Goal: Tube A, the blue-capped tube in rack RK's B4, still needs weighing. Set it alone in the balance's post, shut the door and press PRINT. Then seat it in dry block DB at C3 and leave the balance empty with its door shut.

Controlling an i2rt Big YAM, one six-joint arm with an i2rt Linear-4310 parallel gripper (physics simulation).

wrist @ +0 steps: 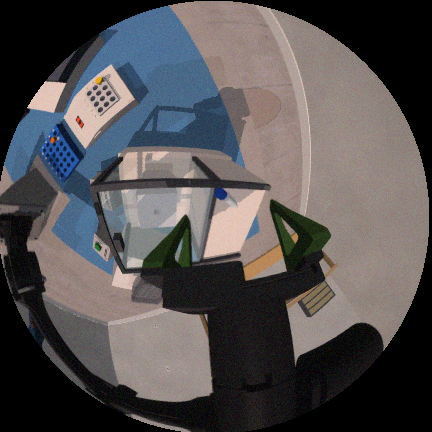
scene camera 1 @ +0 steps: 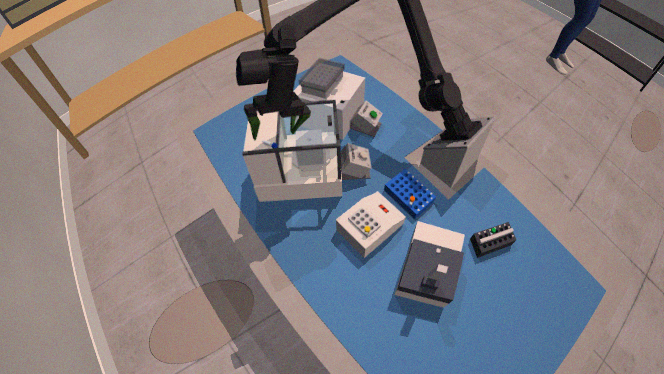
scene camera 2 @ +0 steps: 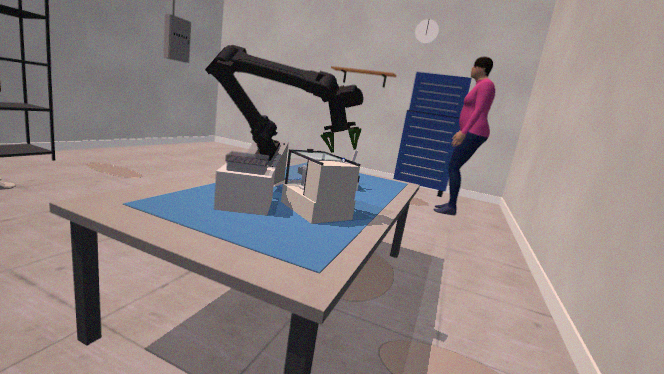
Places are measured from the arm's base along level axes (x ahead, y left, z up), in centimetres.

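Where they show: gripper, fingertip midpoint: (wrist: 228,210) (scene camera 1: 273,135) (scene camera 2: 343,151); arm's base, origin of the base link: (scene camera 1: 462,133) (scene camera 2: 267,150).
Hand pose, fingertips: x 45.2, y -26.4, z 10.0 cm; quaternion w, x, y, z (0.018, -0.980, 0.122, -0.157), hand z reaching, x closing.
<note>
Each offset is from my fingertips to the top centre of the thing. "spot": to the spot under its first point.
A blue-capped tube @(dx +1.0, dy -1.5, dz -2.4 cm) (scene camera 1: 274,146) (wrist: 220,193) lies tilted on the balance's white housing top, its cap by the dark glass frame; its cap @(spot: dx +1.3, dy -3.0, dz -3.0 cm) (scene camera 2: 343,160) shows small in scene camera 2. The balance @(dx -10.2, dy +0.1, dz -2.0 cm) (scene camera 1: 300,191) (scene camera 2: 335,192) (wrist: 232,225) has a glass chamber; I cannot tell whether its door is shut, and no tube is visible inside. My gripper (scene camera 1: 275,135) (scene camera 2: 344,150) (wrist: 228,210) is open and empty, pointing down above the tube and housing, apart from both. A white block unit @(dx -9.8, dy +24.3, dz -17.3 cm) (scene camera 1: 345,220) (wrist: 72,120) holds a yellow-capped tube. A blue rack @(dx -25.0, dy +25.0, dz -21.3 cm) (scene camera 1: 399,191) (wrist: 70,162) holds an orange-capped tube. Labels are unreadable.
A green-button box @(spot: dx -32.5, dy -0.2, dz -20.0 cm) (scene camera 1: 367,125) and a dial box @(spot: dx -17.6, dy +10.2, dz -18.6 cm) (scene camera 1: 356,167) stand beside the balance. A white unit with a grey top @(dx -31.6, dy -11.4, dz -5.3 cm) (scene camera 1: 353,87) (scene camera 2: 245,192) stands behind. A dark-lidded box @(dx -12.9, dy +44.1, dz -14.1 cm) (scene camera 1: 432,260) and a black rack @(dx -32.1, dy +53.2, dz -19.5 cm) (scene camera 1: 493,245) with a green cap stand farther along the mat.
</note>
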